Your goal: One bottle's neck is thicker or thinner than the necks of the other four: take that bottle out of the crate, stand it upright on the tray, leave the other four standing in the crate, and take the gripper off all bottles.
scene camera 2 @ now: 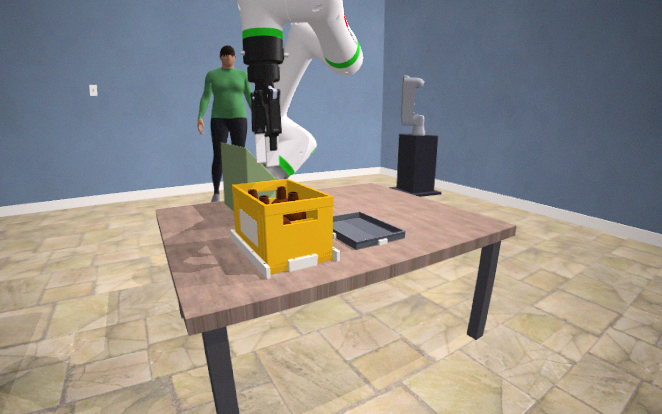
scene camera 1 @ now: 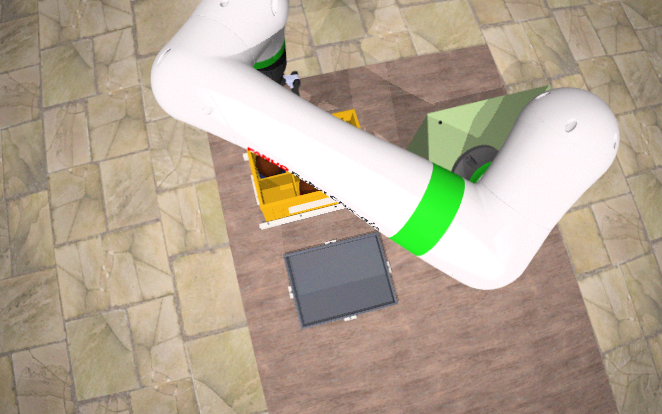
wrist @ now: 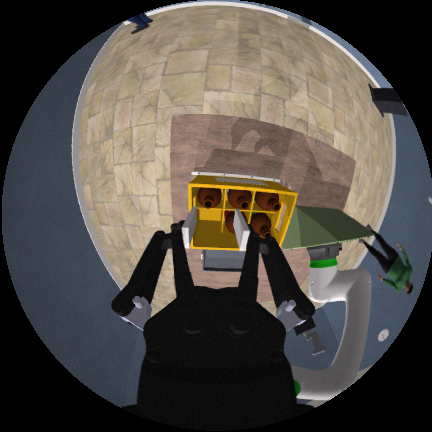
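Pixels of known places: gripper, fingertip midpoint: (scene camera 2: 267, 163) (wrist: 215, 215); arm's base, origin of the base link: (scene camera 2: 267, 178) (scene camera 1: 476, 171) (wrist: 321, 244).
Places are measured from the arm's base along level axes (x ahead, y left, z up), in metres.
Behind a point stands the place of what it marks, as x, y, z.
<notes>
The yellow crate (scene camera 1: 275, 212) @[0.509, 0.035, -0.030] (scene camera 2: 300, 242) @[0.550, -0.055, -0.062] (wrist: 200, 180) @[0.539, -0.147, 0.000] stands on the table. In the wrist view three brown bottles (wrist: 209, 196) @[0.509, -0.112, 0.012] (wrist: 240, 199) @[0.430, -0.122, 0.022] (wrist: 268, 201) @[0.346, -0.129, 0.007] stand in its upper row. In the lower row one bottle (wrist: 230, 223) @[0.431, -0.033, -0.009] is partly hidden behind a finger and one bottle (wrist: 261, 223) @[0.335, -0.052, -0.006] stands at the right; the lower left compartment is empty. I cannot tell which neck differs. The dark grey tray (scene camera 1: 340, 280) @[0.367, 0.212, -0.126] (scene camera 2: 367, 229) @[0.372, 0.244, -0.125] (wrist: 222, 261) @[0.388, 0.253, -0.125] is empty. My gripper (scene camera 2: 266, 160) @[0.495, -0.118, 0.131] (wrist: 215, 215) @[0.495, -0.118, 0.131] is open partway, empty, and above the crate. Its fingertips are hidden by the arm in scene camera 1.
White strips (scene camera 2: 303, 262) @[0.561, -0.052, -0.113] border the crate's foot. A green angled panel (scene camera 1: 450, 132) @[0.086, -0.075, 0.095] (scene camera 2: 234, 170) @[0.004, -0.130, 0.043] (wrist: 310, 227) @[0.142, -0.075, 0.008] stands beside the arm's base. The tray lies close to the crate on the wooden table (scene camera 1: 425, 350) @[0.175, 0.421, -0.130] (scene camera 2: 425, 210) @[0.248, 0.597, -0.130]. A person (scene camera 2: 227, 95) stands behind the table.
</notes>
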